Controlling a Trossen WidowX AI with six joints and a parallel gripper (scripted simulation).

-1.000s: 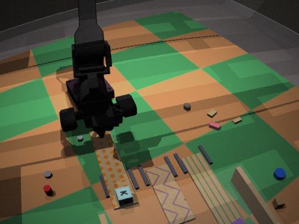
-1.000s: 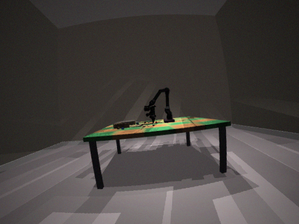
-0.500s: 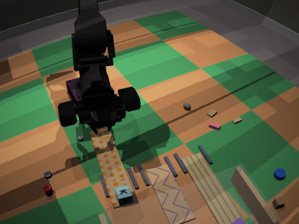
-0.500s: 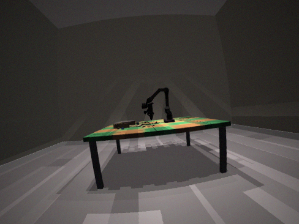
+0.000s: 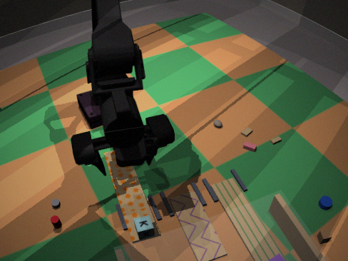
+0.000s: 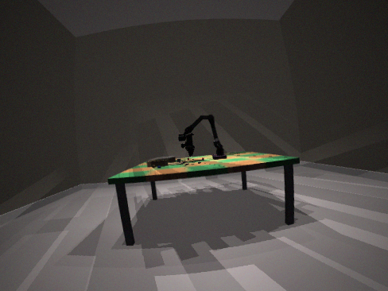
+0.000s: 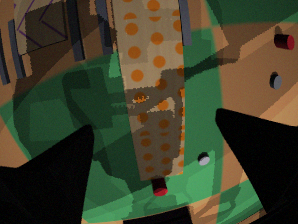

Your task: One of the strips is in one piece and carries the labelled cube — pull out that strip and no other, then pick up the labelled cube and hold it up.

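Right now my gripper tip is 50 mm above the orange-dotted strip, 20 mm short of it and 10 mm to the left of it. The rest, counted from my gripper tip: pink block: 290 mm to the left, 50 mm ahead, 40 mm below; blue cylinder: 320 mm to the left, 280 mm ahead, 40 mm below; grey pebble: 270 mm to the left, 60 mm behind, 40 mm below.
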